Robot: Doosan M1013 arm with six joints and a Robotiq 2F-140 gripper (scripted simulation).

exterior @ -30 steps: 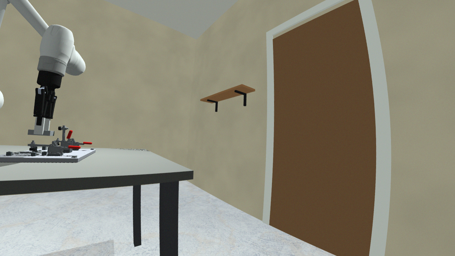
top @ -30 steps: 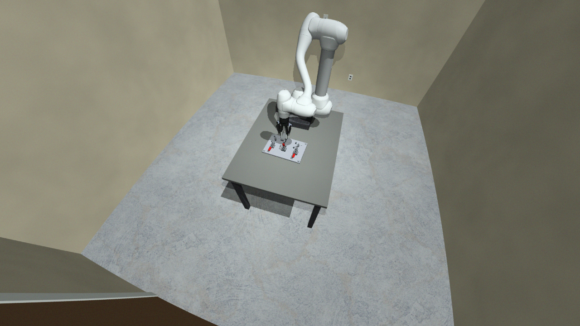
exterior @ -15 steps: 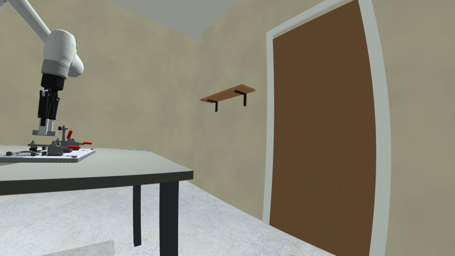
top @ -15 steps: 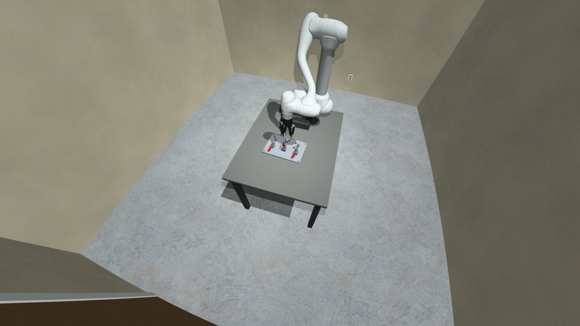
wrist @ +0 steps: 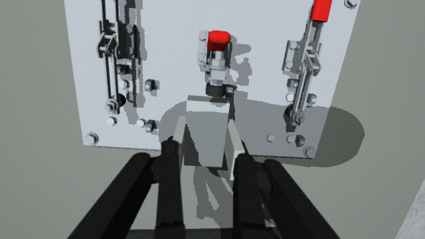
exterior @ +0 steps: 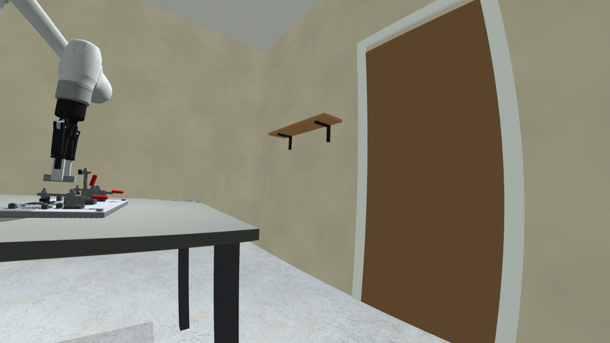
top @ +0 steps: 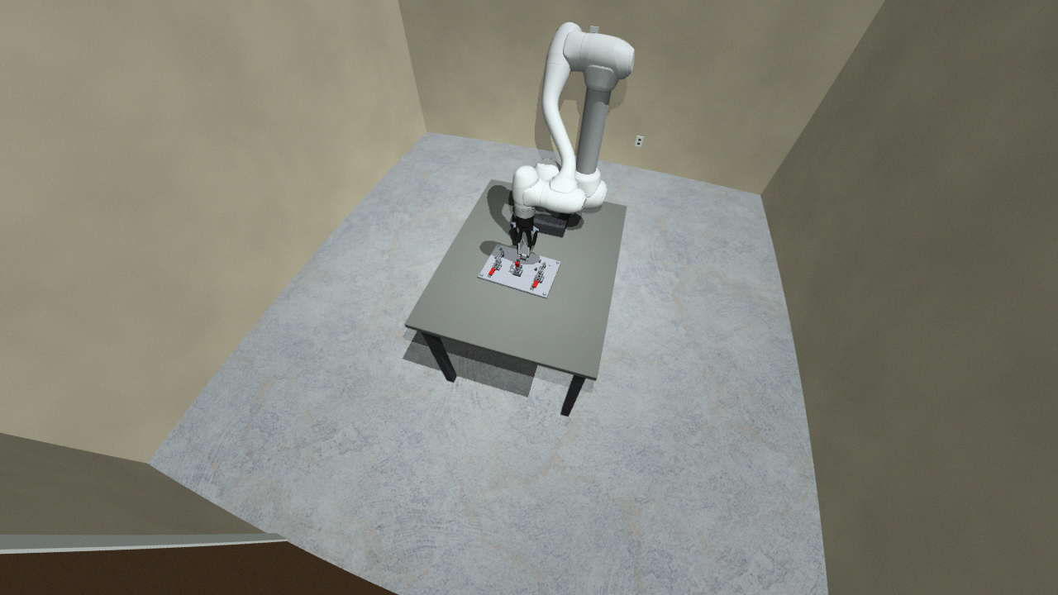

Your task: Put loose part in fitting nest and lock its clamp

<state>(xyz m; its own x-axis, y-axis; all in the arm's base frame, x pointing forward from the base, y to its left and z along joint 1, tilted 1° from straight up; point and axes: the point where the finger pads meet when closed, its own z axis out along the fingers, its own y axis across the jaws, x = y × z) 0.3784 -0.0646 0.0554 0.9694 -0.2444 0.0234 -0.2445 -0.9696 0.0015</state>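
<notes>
My gripper is now 110 mm above the white fixture plate, 50 mm short of it and 20 mm to the left of it. Also, from my hand: grey block part 30 mm below.
</notes>
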